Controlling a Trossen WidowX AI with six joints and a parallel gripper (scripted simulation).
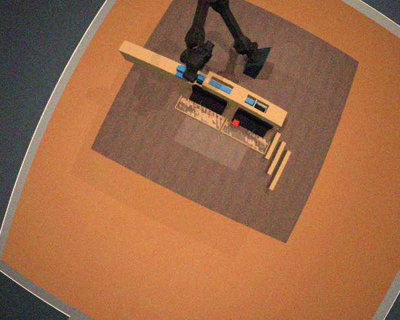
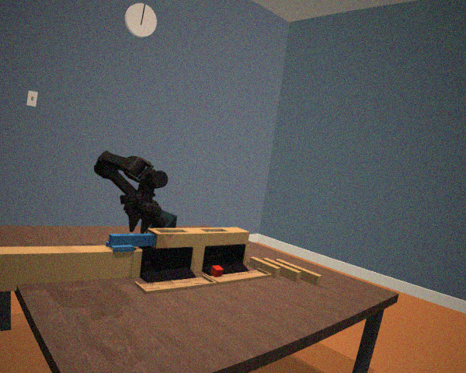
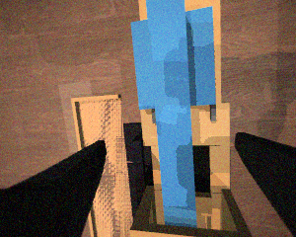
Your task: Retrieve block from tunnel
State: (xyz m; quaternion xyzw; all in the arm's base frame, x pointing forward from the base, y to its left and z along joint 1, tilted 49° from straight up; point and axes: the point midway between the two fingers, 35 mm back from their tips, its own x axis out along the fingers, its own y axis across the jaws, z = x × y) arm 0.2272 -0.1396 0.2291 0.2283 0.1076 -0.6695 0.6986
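Now: gripper tip 13 cm short of the small red block, 30 cm to the right of it and 13 cm above it. Round my gripper tip: tan covered tunnel 2 cm ahead, 4 cm to the left, 8 cm below.
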